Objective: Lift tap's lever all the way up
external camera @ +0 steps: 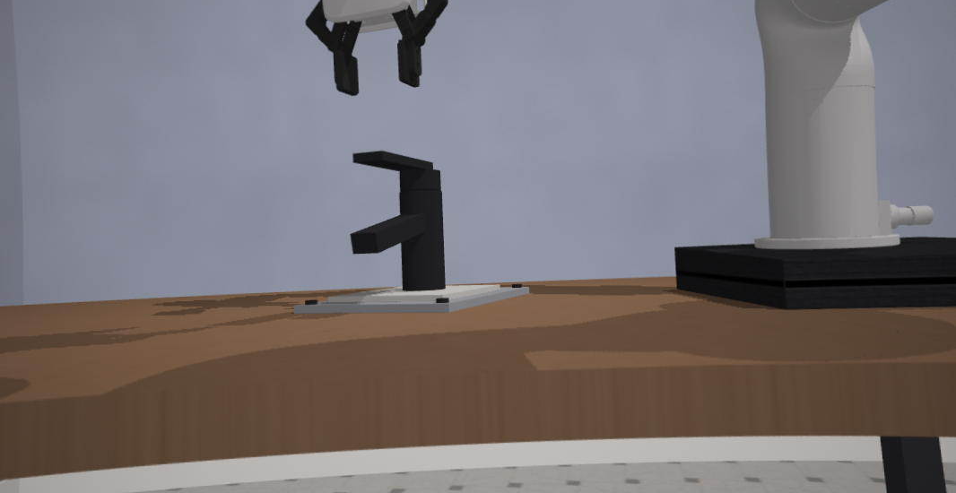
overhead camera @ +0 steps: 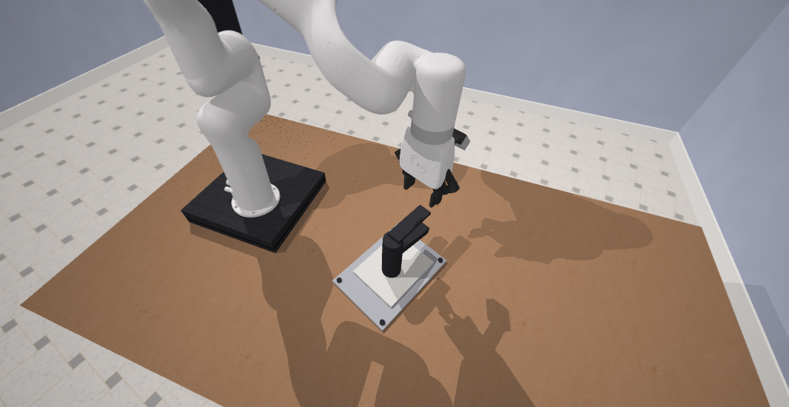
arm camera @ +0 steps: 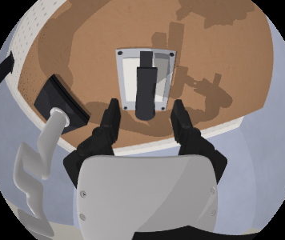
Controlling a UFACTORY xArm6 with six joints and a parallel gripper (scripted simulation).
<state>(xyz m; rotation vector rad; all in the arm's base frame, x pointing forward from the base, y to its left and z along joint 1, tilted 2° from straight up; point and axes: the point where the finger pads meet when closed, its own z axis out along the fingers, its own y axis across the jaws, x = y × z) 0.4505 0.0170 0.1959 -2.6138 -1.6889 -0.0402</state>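
Now: hand 90 mm above the black tap lever, 60 mm to the left of it and 20 mm past it.
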